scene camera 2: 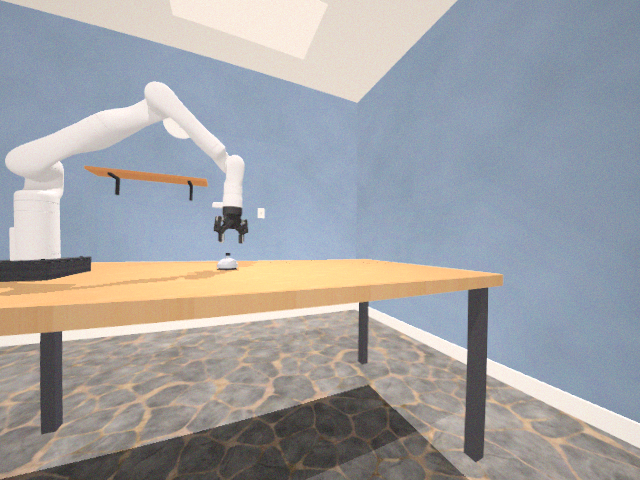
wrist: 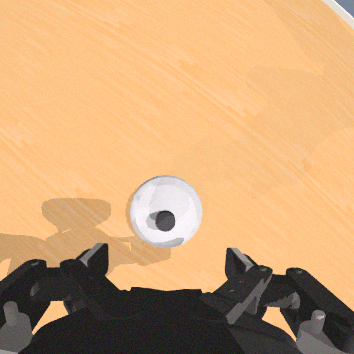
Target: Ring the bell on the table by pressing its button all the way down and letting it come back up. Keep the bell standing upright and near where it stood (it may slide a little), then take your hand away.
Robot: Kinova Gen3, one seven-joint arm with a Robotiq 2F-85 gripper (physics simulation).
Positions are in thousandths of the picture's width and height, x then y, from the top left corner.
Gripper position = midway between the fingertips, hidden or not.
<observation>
my gripper: scene camera 2 362, 507; wrist 470, 730
</observation>
